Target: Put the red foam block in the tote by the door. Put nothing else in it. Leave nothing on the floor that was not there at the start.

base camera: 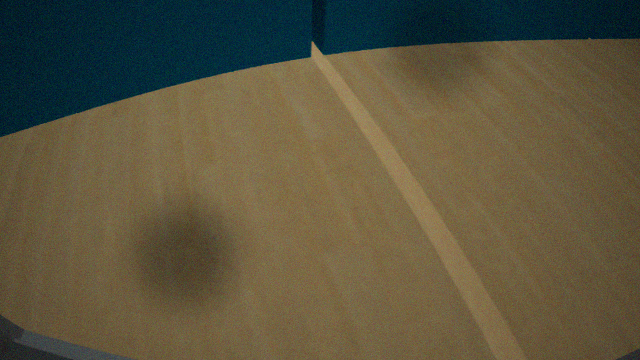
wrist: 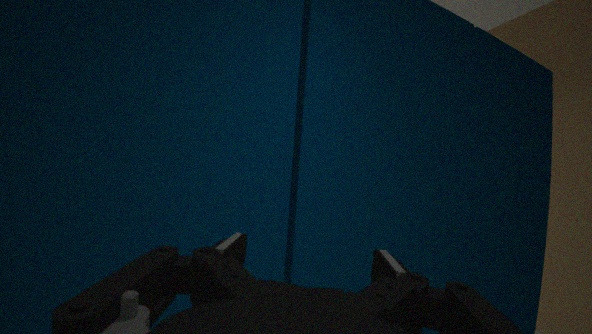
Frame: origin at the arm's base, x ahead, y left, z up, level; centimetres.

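Seen in the pictures: gripper, fingertip midpoint: (wrist: 308, 255).
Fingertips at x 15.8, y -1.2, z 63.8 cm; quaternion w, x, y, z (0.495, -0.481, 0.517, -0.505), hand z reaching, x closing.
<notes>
A point is followed by its place in that frame.
My gripper (wrist: 308, 255) {x 15.8, y -1.2, z 63.8 cm} is open in the wrist view, with its two fingertips wide apart at the bottom and no object between them. It is in front of a large dark blue upright surface. The red foam block does not show in the base camera view or the wrist view. The tote by the door does not show in either view.
A dark blue panel (base camera: 150, 40) {x 62.7, y 30.0, z -29.5 cm} (wrist: 150, 125) {x 57.8, y 41.6, z 78.6 cm} with a dark vertical seam (wrist: 298, 130) stands ahead on the wooden floor (base camera: 300, 200) {x 39.4, y 2.5, z -39.6 cm}. A light strip (base camera: 425, 200) runs along the floor from the seam. A tan wall (wrist: 572, 175) {x 137.9, y -174.7, z 78.7 cm} shows at the right in the wrist view.
</notes>
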